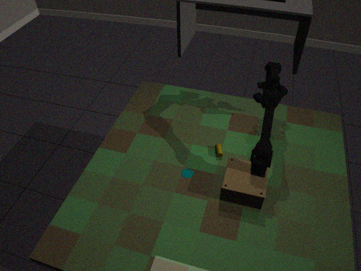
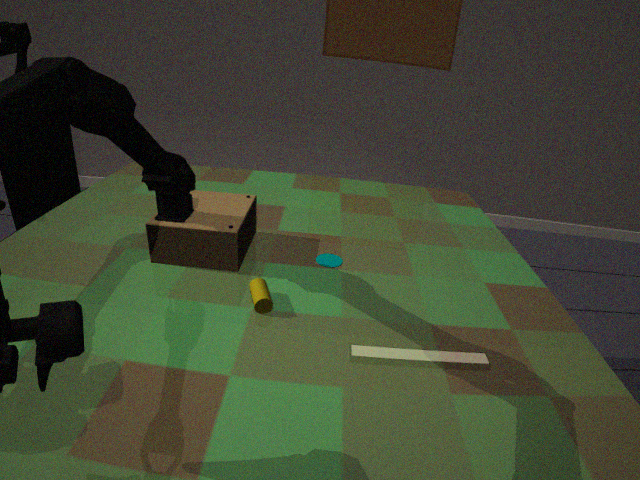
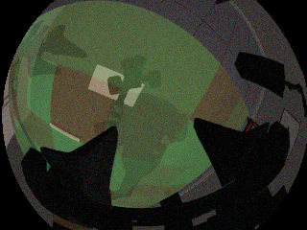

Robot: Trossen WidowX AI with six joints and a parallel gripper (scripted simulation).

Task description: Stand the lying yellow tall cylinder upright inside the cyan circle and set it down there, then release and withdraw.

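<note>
Now: gripper tip 210 mm short of the yellow tall cylinder, 350 mm to the right of it and 80 mm above it. From my gripper tip the other things lie so: cyan circle 330 mm ahead, 530 mm to the left, 100 mm below.
</note>
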